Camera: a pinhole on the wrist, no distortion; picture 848 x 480 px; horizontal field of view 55.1 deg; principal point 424.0 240.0 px. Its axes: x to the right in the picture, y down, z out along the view. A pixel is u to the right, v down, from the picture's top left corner.
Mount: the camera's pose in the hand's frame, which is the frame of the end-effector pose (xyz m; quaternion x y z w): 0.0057 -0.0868 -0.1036 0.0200 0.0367 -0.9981 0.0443
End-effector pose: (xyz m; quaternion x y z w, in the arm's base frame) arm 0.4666 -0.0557 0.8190 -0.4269 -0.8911 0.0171 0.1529
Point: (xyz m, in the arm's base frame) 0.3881 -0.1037 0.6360
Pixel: 502 98
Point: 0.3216 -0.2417 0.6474
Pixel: 704 461
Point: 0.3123 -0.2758 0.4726
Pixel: 705 352
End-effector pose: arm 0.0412 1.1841 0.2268 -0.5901 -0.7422 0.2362 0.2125
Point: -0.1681 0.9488 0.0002
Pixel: 755 120
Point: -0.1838 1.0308 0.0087
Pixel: 605 136
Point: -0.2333 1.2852 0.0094
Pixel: 109 159
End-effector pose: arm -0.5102 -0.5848 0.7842 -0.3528 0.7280 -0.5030 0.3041
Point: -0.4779 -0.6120 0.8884
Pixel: 483 356
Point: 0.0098 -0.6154 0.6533
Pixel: 748 15
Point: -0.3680 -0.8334 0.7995
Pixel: 113 250
